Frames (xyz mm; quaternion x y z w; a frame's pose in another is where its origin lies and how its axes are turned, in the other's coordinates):
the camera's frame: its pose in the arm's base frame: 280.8 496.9 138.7 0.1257 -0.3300 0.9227 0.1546
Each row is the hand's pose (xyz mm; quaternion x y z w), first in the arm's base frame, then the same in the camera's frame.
Working: the arm's base frame: its pose in the camera's frame: 111.6 547.4 181.3 -0.1257 0.3300 -0.9227 0.1546

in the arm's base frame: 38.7 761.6 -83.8 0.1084 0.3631 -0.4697 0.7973
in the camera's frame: 202.1 21.6 -370.0 -0.0966 -0.1602 0.8898 0.4164
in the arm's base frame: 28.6 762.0 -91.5 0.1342 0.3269 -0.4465 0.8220
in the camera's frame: 208.9 29.4 -377.3 -0.0717 -0.1419 0.9129 0.3759
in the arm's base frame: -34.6 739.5 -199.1 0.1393 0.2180 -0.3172 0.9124
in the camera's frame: 226.6 130.6 -451.7 -0.0033 -0.1664 0.9643 0.2061
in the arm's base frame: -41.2 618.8 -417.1 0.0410 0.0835 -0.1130 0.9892
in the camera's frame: 135.5 345.9 -538.0 -0.0783 0.2873 -0.9543 0.0263
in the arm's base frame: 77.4 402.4 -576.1 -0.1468 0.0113 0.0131 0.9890
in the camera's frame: -70.6 551.8 -501.7 -0.1323 0.4652 -0.8635 0.1428
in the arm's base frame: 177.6 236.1 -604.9 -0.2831 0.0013 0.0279 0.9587
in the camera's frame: -206.1 653.5 -402.6 -0.1539 0.5813 -0.7870 0.1379
